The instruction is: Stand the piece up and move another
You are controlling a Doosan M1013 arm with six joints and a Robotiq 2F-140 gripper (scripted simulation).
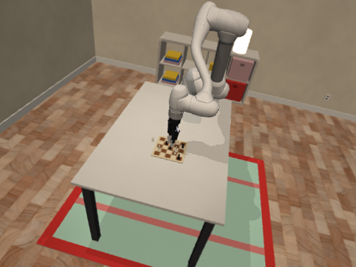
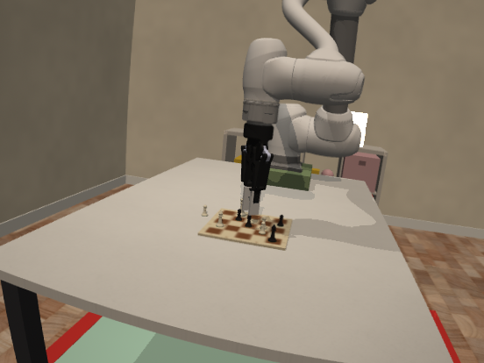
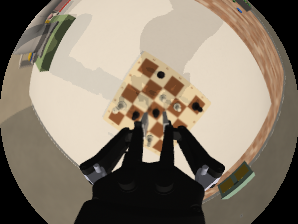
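The chessboard lies 8 cm below my hand. The rest, counted from my hand: black chess piece: 8 cm ahead, 7 cm to the left, 5 cm below; tall white piece: 8 cm behind, 3 cm to the right, 5 cm below.
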